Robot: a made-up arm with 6 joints.
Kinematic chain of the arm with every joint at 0, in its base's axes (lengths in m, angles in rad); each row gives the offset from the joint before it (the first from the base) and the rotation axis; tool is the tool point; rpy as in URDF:
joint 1: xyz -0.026 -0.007 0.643 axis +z
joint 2: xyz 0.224 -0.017 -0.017 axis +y
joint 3: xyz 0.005 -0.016 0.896 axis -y
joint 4: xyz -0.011 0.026 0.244 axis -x
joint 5: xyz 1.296 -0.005 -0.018 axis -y
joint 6: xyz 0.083 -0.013 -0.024 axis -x
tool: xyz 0 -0.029 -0.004 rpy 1.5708 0 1.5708
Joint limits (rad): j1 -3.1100..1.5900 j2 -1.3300..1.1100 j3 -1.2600..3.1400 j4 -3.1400..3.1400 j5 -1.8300..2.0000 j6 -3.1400..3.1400
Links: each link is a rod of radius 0.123 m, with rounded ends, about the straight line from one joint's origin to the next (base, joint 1, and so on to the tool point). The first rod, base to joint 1, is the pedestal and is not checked.
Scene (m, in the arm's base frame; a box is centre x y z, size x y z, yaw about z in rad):
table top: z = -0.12
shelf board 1: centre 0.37 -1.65 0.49 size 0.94 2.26 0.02 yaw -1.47
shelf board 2: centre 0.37 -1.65 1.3 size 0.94 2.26 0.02 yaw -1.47
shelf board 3: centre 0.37 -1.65 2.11 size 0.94 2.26 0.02 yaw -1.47
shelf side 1: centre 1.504 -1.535 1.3 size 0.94 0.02 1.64 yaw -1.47
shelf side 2: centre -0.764 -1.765 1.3 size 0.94 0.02 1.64 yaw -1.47
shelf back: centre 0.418 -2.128 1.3 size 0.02 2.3 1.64 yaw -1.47
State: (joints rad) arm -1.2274 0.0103 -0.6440 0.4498 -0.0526 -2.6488
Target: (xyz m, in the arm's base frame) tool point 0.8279 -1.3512 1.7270
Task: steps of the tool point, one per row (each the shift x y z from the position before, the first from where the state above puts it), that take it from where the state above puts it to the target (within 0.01 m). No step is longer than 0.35 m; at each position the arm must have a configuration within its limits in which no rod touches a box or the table.
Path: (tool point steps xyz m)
1: -0.0069 0.1689 0.0371
2: -0.0175 0.1610 -0.0007
3: -0.0236 0.1459 -0.0364
4: 0.1623 -0.0201 0.2885
5: 0.1334 0.0538 0.2998
6: 0.0826 0.1144 0.2982
7: 0.0582 -0.2845 0.0344
8: 0.0032 -0.3224 -0.0344

